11 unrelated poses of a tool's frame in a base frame.
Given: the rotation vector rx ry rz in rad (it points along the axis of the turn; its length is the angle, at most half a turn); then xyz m.
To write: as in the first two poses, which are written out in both.
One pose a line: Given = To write
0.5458, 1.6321, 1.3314, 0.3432, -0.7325, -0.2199 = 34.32, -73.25, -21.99, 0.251, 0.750, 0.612, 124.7
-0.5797, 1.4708, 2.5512, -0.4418, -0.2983, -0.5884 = -44.18, -29.83, -58.84, -0.193, 0.490, 0.850, 172.0
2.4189, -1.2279, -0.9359, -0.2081, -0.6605, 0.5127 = -20.81, -66.05, 51.27, 0.843, -0.428, -0.326, 164.4
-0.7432, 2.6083, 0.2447, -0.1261, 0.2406, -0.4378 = -12.61, 24.06, -43.78, -0.273, 0.958, 0.090, 156.0
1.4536, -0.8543, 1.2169, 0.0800, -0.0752, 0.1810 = 8.00, -7.52, 18.10, 0.699, -0.411, 0.585, 119.1
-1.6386, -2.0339, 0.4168, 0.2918, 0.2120, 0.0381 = 29.18, 21.20, 3.81, -0.620, -0.769, 0.158, 151.5
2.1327, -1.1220, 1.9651, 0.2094, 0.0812, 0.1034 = 20.94, 8.12, 10.34, 0.686, -0.361, 0.632, 178.2
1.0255, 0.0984, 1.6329, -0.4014, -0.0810, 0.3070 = -40.14, -8.10, 30.70, 0.531, 0.051, 0.846, 110.6
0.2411, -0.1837, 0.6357, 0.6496, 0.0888, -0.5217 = 64.96, 8.88, -52.17, 0.342, -0.261, 0.903, 40.4
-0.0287, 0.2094, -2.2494, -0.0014, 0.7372, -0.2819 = -0.14, 73.72, -28.19, -0.013, 0.093, -0.996, 129.4
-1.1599, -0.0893, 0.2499, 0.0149, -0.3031, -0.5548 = 1.49, -30.31, -55.48, -0.975, -0.075, 0.210, 68.2
